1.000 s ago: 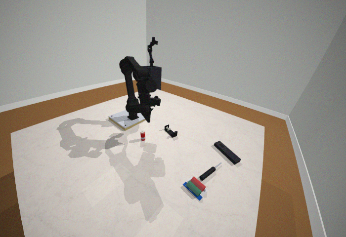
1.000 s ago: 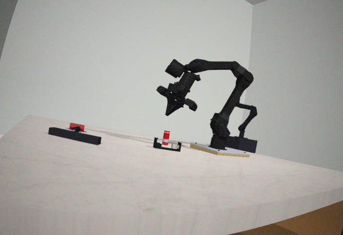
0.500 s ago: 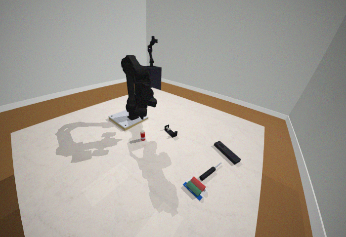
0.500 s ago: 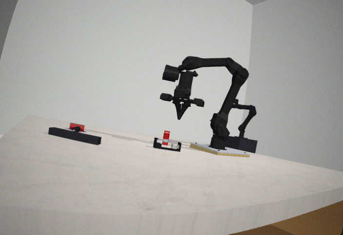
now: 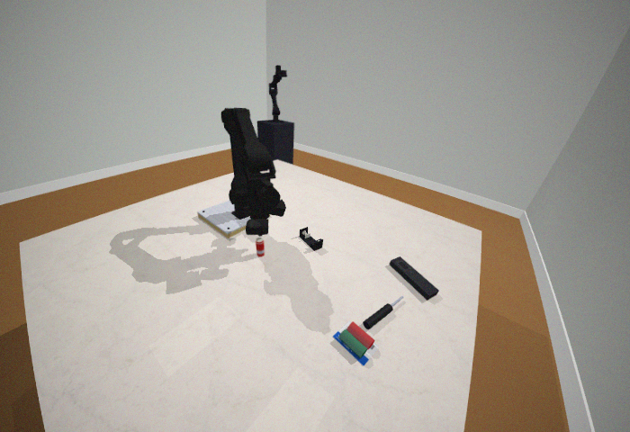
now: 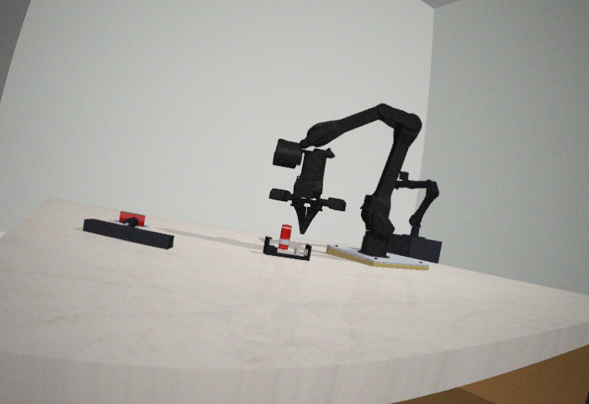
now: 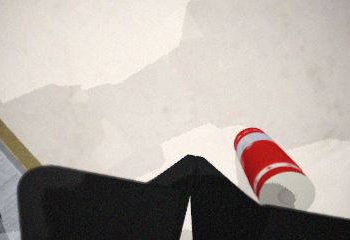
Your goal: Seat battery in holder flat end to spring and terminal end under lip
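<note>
Right now the red battery is 30 mm ahead of my gripper tip, 30 mm to the right of it and 10 mm below it. From my gripper tip the other things lie so: long black bar 450 mm ahead, 230 mm to the left, 30 mm below; then black-handled screwdriver 440 mm ahead, 70 mm to the left, 30 mm below.
</note>
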